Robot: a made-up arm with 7 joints.
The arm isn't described. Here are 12 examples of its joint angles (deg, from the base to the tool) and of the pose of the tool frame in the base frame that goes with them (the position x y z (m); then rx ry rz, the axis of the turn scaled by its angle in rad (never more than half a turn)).
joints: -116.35 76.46 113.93 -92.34 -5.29 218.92 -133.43
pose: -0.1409 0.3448 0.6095 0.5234 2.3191 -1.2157
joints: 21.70 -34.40 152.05 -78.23 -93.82 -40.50 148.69
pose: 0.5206 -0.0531 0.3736 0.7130 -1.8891 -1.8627
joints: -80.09 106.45 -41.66 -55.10 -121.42 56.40 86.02
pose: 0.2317 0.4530 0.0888 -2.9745 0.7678 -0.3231
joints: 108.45 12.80 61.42 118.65 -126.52 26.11 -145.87
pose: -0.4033 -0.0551 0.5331 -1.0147 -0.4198 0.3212
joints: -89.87 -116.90 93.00 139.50 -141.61 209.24 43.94
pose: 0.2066 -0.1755 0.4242 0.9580 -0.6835 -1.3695
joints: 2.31 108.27 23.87 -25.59 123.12 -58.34 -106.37
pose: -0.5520 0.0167 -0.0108 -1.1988 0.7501 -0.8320
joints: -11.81 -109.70 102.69 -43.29 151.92 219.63 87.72
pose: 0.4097 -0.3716 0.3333 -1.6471 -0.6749 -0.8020
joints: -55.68 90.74 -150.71 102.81 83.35 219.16 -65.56
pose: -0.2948 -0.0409 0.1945 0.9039 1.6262 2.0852
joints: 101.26 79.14 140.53 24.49 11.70 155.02 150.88
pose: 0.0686 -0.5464 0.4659 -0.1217 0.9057 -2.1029
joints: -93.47 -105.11 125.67 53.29 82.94 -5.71 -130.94
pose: 0.2248 -0.5652 0.5489 0.9561 0.0219 -2.9671
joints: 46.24 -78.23 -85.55 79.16 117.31 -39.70 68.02
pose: 0.6034 -0.0820 0.2702 -1.8069 1.6863 1.1664
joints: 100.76 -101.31 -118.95 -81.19 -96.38 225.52 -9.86
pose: -0.2205 0.1342 0.2177 2.4117 0.3642 1.8854
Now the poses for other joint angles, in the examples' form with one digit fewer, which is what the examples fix.
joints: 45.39 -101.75 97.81 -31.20 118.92 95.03 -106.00
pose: 0.546 0.357 0.249 -1.406 1.360 -0.703
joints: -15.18 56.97 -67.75 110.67 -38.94 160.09 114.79
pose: -0.262 -0.292 0.645 0.298 0.285 -2.385
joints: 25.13 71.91 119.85 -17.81 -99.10 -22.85 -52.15
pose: -0.431 -0.501 0.700 0.566 1.159 2.702
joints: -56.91 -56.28 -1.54 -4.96 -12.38 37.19 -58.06
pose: 0.214 -0.502 0.880 1.830 0.017 0.528
